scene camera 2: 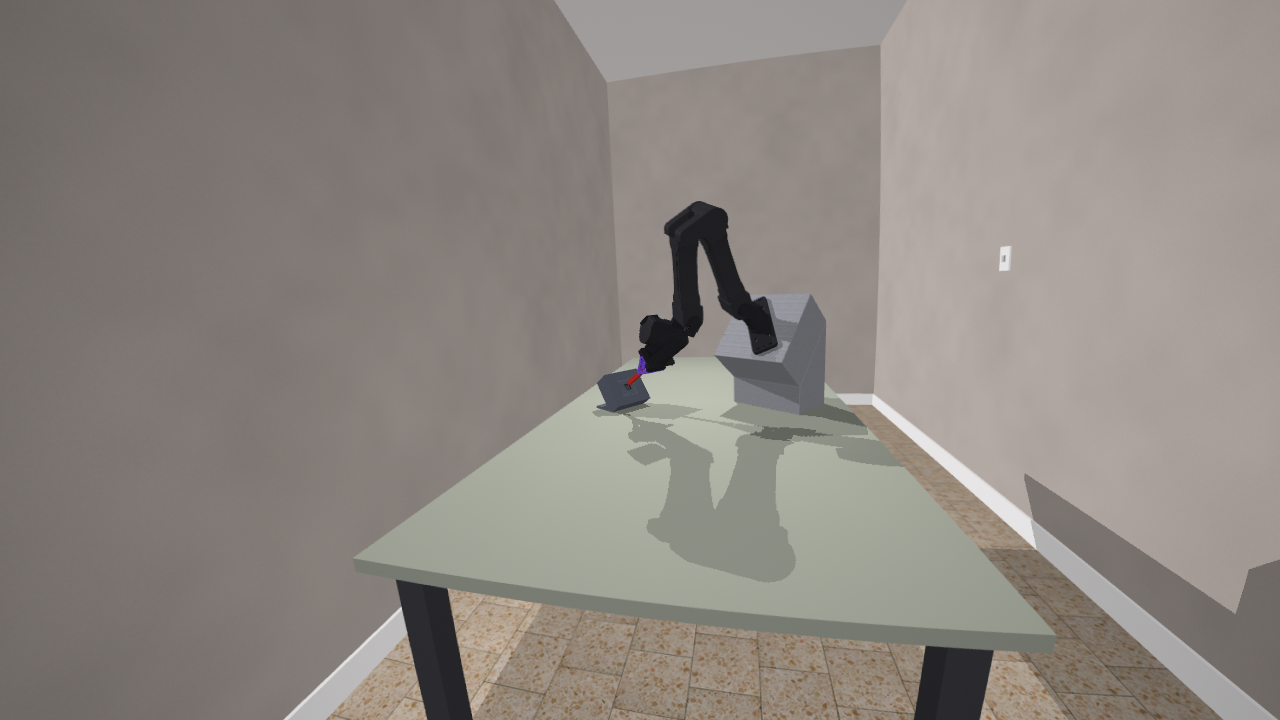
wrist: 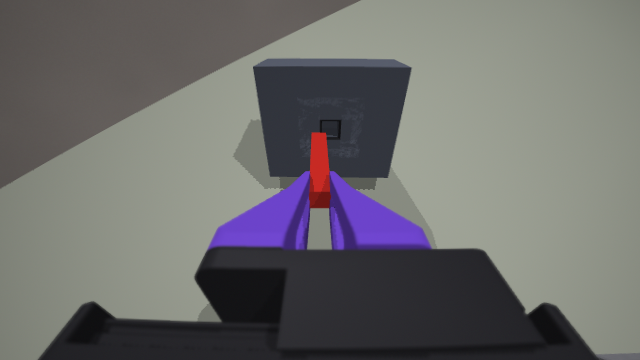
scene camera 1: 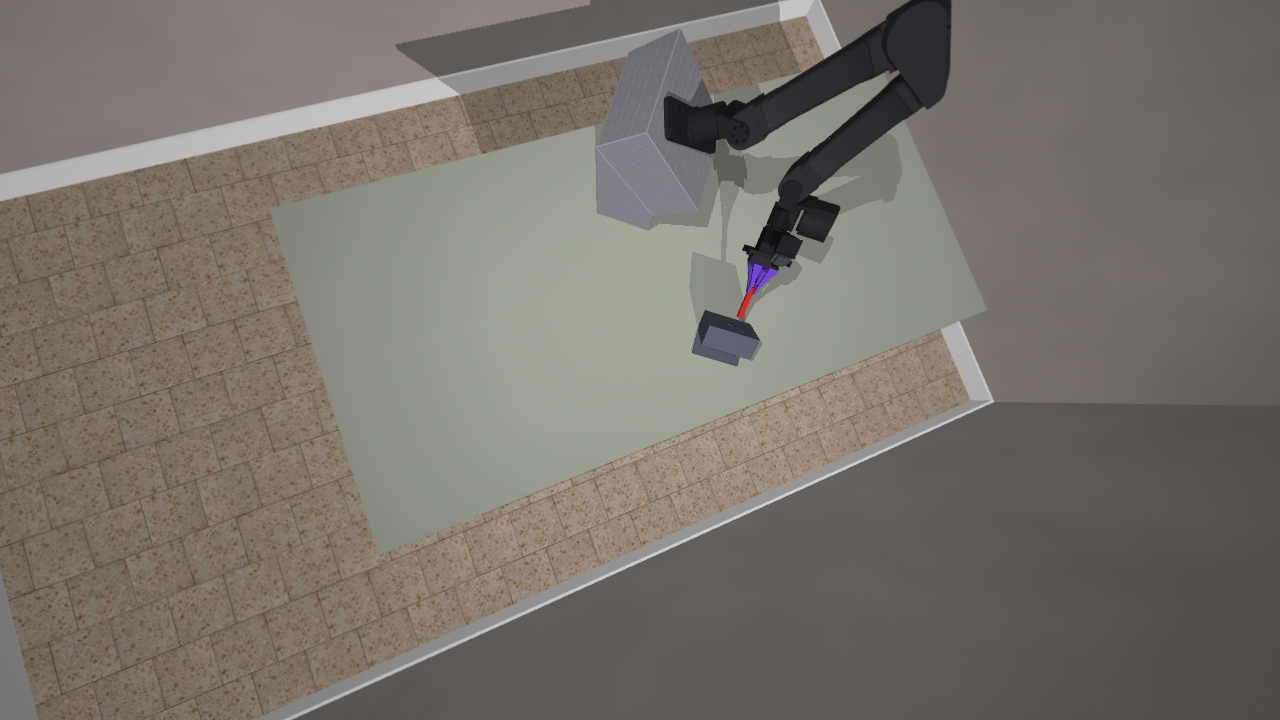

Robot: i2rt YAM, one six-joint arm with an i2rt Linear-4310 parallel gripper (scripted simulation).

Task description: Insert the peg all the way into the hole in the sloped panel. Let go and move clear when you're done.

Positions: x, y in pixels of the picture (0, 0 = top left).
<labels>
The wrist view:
my gripper: 319, 180
red peg: 319, 195
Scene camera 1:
my gripper: 749, 293
</labels>
